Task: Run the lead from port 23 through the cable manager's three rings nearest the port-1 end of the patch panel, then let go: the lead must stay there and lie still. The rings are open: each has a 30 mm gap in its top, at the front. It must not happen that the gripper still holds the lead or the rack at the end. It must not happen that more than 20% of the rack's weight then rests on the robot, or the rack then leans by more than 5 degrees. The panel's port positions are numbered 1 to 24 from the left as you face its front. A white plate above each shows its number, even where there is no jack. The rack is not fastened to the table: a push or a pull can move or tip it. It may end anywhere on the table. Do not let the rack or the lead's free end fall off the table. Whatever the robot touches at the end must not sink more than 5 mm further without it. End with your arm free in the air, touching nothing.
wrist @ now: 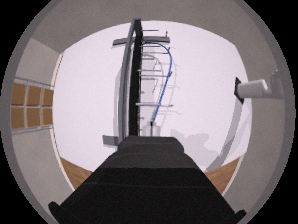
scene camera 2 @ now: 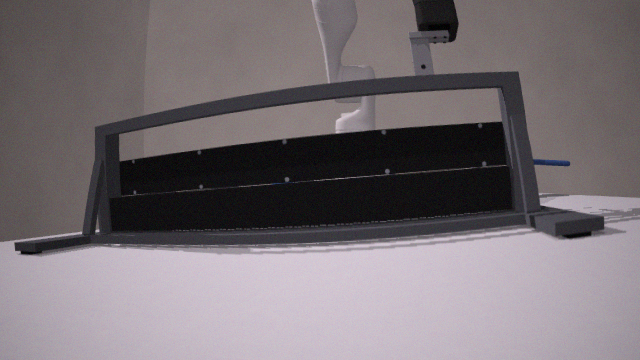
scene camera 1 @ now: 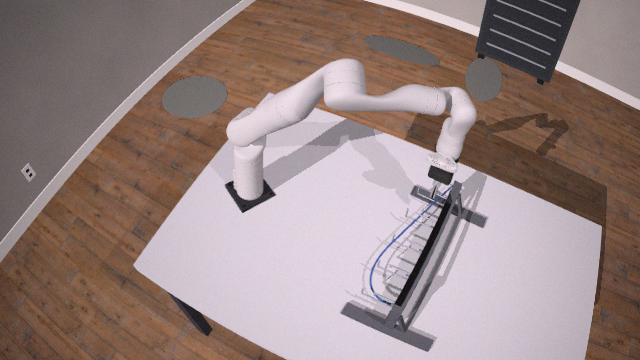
I see my gripper and a rack.
My gripper is seen too in the wrist view.
